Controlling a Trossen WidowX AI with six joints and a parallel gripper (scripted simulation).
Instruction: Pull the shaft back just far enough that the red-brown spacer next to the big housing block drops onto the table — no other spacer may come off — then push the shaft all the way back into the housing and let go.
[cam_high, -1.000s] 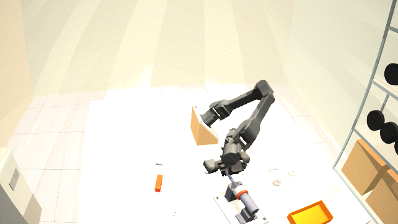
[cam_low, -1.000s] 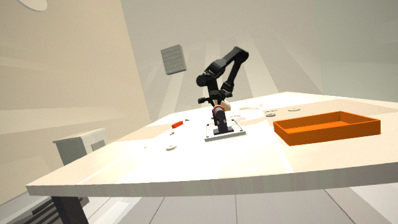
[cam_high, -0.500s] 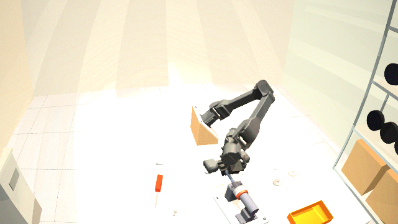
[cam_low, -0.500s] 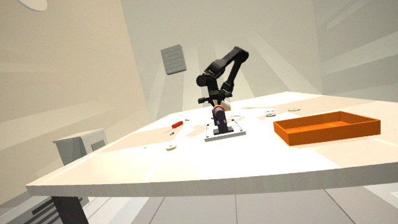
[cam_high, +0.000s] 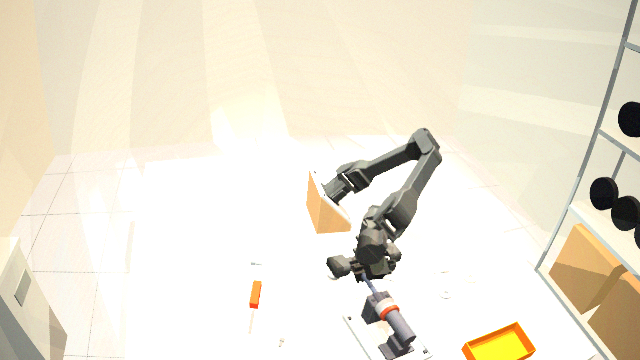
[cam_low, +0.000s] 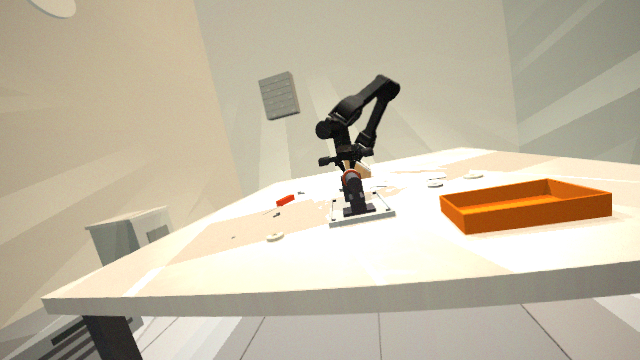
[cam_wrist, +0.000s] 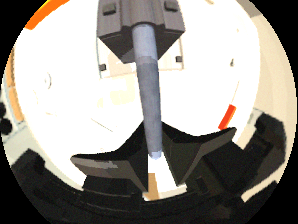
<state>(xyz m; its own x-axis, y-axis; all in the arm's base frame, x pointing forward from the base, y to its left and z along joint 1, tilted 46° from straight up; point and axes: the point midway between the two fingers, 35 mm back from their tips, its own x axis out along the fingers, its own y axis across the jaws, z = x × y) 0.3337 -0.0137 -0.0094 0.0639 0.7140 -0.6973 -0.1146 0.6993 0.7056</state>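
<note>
Right now my gripper tip is 7 cm short of the grey-blue shaft, 1 cm to the right of it and 3 cm below it. The rest, counted from my gripper tip: red-brown spacer: 15 cm ahead, 2 cm to the left, 3 cm above; orange tray: 36 cm ahead, 30 cm to the left, 4 cm below.
</note>
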